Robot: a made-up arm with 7 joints. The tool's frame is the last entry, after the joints.
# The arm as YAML. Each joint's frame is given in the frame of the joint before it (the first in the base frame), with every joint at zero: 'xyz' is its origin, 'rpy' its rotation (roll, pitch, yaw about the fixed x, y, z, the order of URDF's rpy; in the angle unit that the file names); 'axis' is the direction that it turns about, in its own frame. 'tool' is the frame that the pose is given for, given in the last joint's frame.
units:
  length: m
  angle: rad
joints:
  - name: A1
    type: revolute
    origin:
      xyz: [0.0, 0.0, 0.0]
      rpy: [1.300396, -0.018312, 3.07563]
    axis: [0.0, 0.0, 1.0]
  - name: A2
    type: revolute
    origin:
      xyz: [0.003, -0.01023, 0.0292]
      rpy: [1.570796, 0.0, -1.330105]
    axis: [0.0, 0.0, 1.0]
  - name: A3
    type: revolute
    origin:
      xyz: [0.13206, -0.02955, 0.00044]
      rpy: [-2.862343, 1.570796, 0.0]
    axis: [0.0, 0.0, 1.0]
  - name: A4
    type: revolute
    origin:
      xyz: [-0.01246, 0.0, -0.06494]
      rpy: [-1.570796, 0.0, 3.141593]
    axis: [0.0, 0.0, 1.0]
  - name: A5
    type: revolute
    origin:
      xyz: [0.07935, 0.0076, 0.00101]
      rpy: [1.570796, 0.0, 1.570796]
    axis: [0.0, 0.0, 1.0]
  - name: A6
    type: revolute
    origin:
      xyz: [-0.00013, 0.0, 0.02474]
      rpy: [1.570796, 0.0, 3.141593]
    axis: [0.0, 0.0, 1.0]
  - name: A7
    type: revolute
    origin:
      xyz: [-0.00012, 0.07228, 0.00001]
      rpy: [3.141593, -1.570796, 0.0]
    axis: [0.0, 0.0, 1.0]
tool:
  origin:
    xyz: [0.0, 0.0, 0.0]
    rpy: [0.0, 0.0, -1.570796]
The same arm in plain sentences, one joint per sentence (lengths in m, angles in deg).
The arm has seven revolute joints in a row. What follows holds with every joint at zero, and every direction is one of the base frame's.
The first joint sits at the same point as the base frame's origin and rotates about the direction (0.068403, 0.961235, 0.26711).
The second joint sits 0.0010 m along -x and 0.0310 m along +y and 0.0020 m along -z from the first joint and rotates about the direction (0.968889, -0.0002, -0.247497).
The third joint sits 0.0330 m along -x and 0.0080 m along +y and 0.1310 m along -z from the second joint and rotates about the direction (0.247497, -0.0001, 0.968889).
The fourth joint sits 0.0040 m along -x and 0.0660 m along -z from the third joint and rotates about the direction (0.0002, 1, 0).
The fifth joint sits 0.0750 m along +x and 0.0010 m along +y and 0.0270 m along -z from the fourth joint and rotates about the direction (0.968889, -0.0002, -0.247497).
The sixth joint sits 0.0240 m along +x and 0.0060 m along -z from the fifth joint and rotates about the direction (0.0002, 1, 0).
The seventh joint sits 0.0700 m along +x and 0.0180 m along -z from the sixth joint and rotates about the direction (0.247497, -0.0001, 0.968889).
The tool frame, which is the frame that the pose is given for, sits at the same point as the seventh joint; its axes are the base frame's turned by roll 0.00, pitch 14.33 and yaw -0.01 deg (as in URDF: about the fixed x, then y, then z).

